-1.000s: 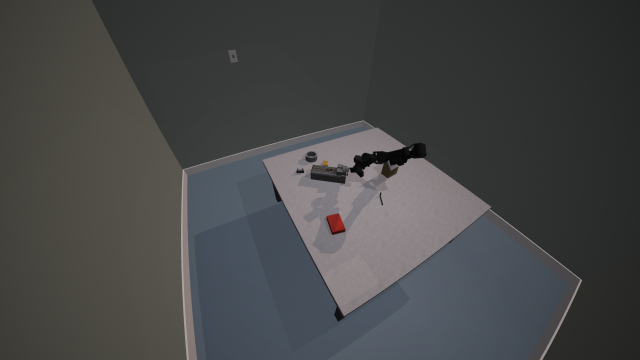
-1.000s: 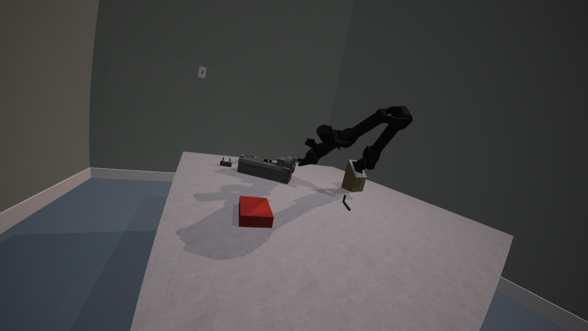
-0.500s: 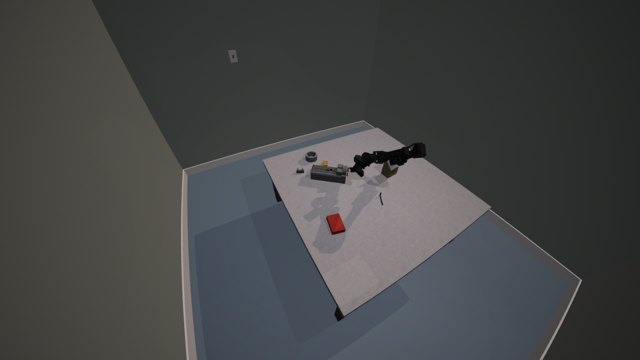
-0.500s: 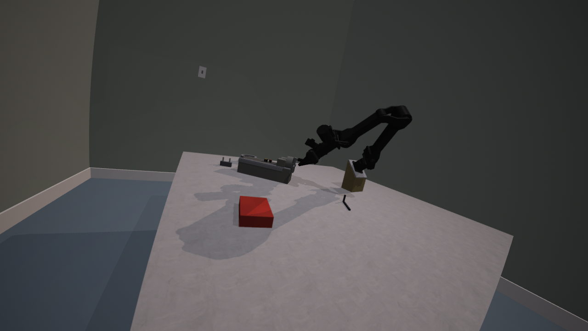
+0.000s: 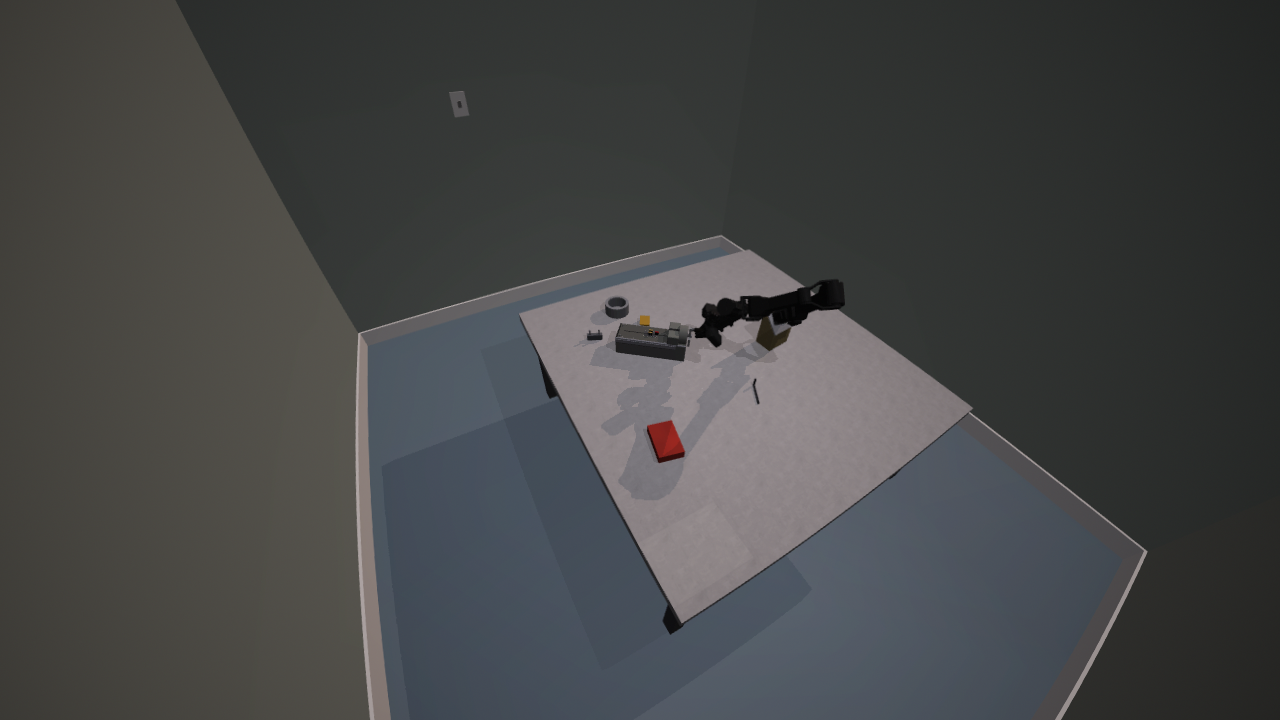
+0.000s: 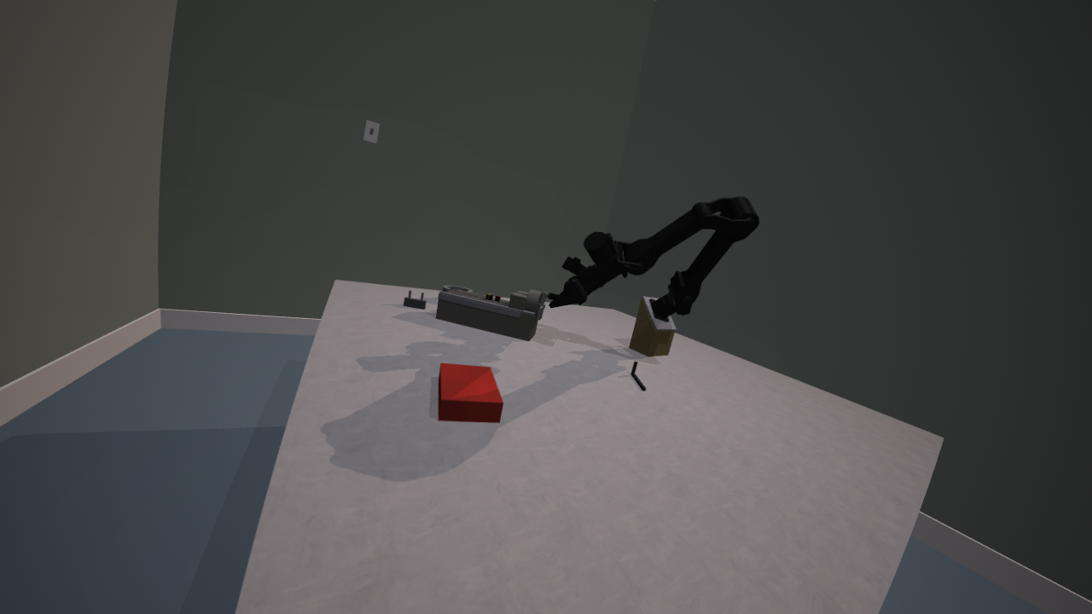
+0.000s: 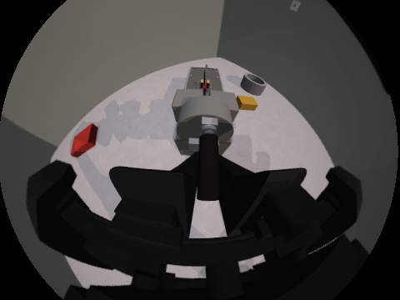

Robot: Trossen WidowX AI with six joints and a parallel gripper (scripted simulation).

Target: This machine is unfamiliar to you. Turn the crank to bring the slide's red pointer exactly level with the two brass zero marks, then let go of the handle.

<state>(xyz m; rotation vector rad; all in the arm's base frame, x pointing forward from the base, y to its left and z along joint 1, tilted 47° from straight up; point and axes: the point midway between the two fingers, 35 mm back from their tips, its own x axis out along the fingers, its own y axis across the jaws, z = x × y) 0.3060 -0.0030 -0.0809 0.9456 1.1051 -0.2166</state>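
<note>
Right now the red pointer is 11 cm ahead of my gripper tip, 9 cm to the right of it and 1 cm below it. Also, from my gripper tip: black crank handle 1 cm behind, 1 cm to the left, 3 cm above; yellow block 8 cm ahead, 24 cm to the right, 8 cm below; black bent key 10 cm behind, 25 cm to the left, 8 cm below.
</note>
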